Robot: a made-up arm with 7 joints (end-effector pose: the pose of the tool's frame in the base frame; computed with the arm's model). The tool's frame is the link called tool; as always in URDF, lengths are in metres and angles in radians. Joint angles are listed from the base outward.
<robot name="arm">
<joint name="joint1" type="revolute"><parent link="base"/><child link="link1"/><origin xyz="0 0 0.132" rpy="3.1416 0 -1.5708"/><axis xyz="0 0 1"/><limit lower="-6.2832" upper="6.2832"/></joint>
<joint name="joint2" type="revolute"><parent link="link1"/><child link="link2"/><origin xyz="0.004 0 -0.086" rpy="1.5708 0 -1.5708"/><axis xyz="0 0 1"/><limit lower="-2.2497" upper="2.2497"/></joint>
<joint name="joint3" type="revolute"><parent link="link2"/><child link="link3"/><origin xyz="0 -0.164 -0.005" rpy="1.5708 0 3.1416"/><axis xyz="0 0 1"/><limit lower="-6.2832" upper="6.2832"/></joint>
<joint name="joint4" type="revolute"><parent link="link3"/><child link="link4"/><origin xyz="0 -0.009 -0.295" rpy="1.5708 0 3.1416"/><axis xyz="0 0 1"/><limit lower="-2.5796" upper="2.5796"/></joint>
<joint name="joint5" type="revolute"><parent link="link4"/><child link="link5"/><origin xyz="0 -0.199 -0.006" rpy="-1.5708 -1.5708 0"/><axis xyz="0 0 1"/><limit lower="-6.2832" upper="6.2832"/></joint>
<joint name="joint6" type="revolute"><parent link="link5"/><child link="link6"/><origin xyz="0 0 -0.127" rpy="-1.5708 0 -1.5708"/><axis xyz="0 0 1"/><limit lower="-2.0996" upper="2.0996"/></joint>
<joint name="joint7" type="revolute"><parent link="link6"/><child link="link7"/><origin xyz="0 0.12 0" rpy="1.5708 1.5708 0"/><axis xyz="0 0 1"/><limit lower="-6.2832" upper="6.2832"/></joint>
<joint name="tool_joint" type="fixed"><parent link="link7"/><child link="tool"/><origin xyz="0 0 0" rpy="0 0 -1.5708"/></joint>
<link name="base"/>
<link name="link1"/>
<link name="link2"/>
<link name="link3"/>
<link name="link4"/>
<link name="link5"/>
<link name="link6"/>
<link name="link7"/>
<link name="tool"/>
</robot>
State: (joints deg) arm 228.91 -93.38 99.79 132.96 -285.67 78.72 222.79
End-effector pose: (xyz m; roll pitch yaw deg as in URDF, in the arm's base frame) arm 0.2874 0.0019 0.0404 15.06 -20.71 121.21
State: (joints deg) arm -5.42 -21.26 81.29 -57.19 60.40 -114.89 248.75
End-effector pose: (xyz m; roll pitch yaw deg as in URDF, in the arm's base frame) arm -0.1915 0.2437 0.7570 67.80 -43.37 -68.34
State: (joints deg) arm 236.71 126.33 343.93 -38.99 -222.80 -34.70 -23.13
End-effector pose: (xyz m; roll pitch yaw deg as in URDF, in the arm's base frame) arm -0.4019 0.6886 -0.0845 72.49 -6.64 54.87
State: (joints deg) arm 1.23 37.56 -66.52 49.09 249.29 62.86 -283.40
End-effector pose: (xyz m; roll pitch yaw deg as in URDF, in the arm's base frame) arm 0.4761 0.2559 0.7857 -168.20 28.89 139.21
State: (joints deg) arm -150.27 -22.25 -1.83 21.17 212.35 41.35 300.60
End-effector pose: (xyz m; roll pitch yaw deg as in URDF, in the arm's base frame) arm 0.2061 -0.1421 1.0572 -141.61 20.15 6.11
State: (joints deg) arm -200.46 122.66 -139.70 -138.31 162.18 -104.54 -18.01
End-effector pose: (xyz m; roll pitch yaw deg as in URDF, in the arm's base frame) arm -0.2166 0.1384 -0.1183 48.36 24.36 45.30
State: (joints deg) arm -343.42 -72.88 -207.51 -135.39 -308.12 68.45 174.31
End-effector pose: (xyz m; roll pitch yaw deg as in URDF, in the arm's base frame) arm -0.0953 0.2630 0.5063 106.88 -12.17 -16.60
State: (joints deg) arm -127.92 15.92 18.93 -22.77 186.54 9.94 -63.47
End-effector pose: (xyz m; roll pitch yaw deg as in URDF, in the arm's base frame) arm -0.0683 0.0210 1.0963 -161.86 4.19 -12.02
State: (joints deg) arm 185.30 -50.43 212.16 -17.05 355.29 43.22 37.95
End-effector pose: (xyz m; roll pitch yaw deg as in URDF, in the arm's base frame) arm 0.6506 -0.0354 0.8089 107.29 28.20 -98.05
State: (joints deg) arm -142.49 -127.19 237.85 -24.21 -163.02 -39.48 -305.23
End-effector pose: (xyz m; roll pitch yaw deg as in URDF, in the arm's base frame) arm 0.6398 -0.3926 -0.2386 -44.45 39.36 64.26
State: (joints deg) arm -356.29 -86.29 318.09 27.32 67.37 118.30 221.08
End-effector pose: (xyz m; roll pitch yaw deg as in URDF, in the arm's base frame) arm -0.6632 0.0569 0.4555 -155.96 -51.68 104.90
